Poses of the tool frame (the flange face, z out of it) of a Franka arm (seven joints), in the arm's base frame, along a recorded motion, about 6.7 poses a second.
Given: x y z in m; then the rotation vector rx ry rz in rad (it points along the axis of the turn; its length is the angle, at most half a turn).
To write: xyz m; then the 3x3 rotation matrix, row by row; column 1 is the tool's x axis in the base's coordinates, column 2 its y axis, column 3 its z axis. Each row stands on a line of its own. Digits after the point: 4 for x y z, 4 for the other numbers.
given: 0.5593 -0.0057 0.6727 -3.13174 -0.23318 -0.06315
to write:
0.5593 -0.0057 0.6727
0.9882 0.1480 0.0400
0.1480 -0.9890 0.0035
0.0401 0.0024 -0.9992

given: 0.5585 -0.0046 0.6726 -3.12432 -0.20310 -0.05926
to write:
0.5585 -0.0046 0.6726
0.9909 0.1296 0.0371
0.1292 -0.9915 0.0125
0.0384 -0.0076 -0.9992

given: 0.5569 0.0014 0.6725 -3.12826 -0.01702 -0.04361
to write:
0.5569 0.0014 0.6725
0.9996 0.0111 0.0278
0.0107 -0.9999 0.0131
0.0279 -0.0128 -0.9995

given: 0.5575 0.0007 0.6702 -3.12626 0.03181 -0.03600
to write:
0.5575 0.0007 0.6702
0.9995 -0.0202 0.0232
-0.0205 -0.9997 0.0147
0.0229 -0.0152 -0.9996

